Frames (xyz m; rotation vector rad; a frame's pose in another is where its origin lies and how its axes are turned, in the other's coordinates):
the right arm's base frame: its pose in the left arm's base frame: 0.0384 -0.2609 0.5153 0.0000 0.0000 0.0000
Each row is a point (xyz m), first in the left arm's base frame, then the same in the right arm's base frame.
Working: the left arm's base frame: its pose in the right arm's base frame: -0.0384 0.2609 -0.5153 0.0000 0.0000 0.0000

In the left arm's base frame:
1: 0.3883 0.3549 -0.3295
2: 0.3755 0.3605 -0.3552
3: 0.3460 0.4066 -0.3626
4: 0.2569 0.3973 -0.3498
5: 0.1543 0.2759 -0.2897
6: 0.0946 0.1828 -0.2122
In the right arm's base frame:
1: 0.3499 0.6158 -0.8448
2: 0.3371 0.6214 -0.8705
3: 0.3076 0.6675 -0.8779
4: 0.2185 0.6582 -0.8651
5: 0.1159 0.5368 -0.8050
6: 0.0562 0.4437 -0.7275

